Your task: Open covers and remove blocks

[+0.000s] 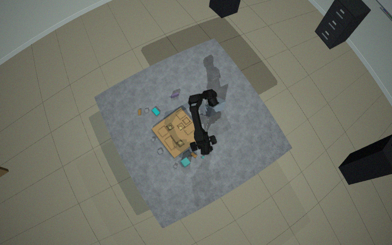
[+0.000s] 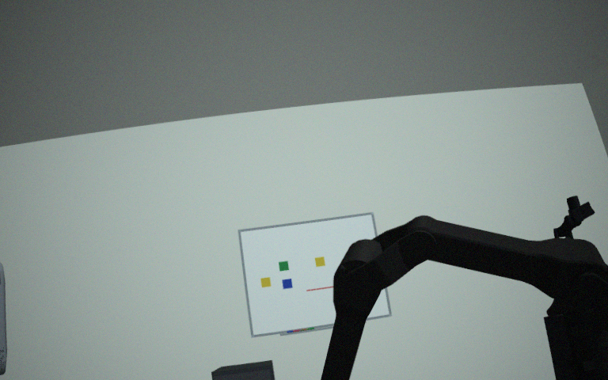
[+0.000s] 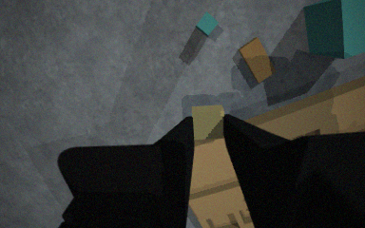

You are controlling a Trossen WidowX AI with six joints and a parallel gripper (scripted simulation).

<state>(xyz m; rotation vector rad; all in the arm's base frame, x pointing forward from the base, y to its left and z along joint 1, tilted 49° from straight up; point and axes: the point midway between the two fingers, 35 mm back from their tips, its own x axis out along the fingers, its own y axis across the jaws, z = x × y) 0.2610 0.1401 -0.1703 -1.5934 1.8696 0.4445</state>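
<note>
Right now my gripper tip is 30 mm short of the tiny teal cube, 60 mm to the right of it and 90 mm above it. Round my gripper tip: purple block: 80 mm behind, 490 mm to the right, 90 mm below; then tan puzzle board: 80 mm ahead, 230 mm to the right, 90 mm below; then orange block: 70 mm ahead, 100 mm below.
</note>
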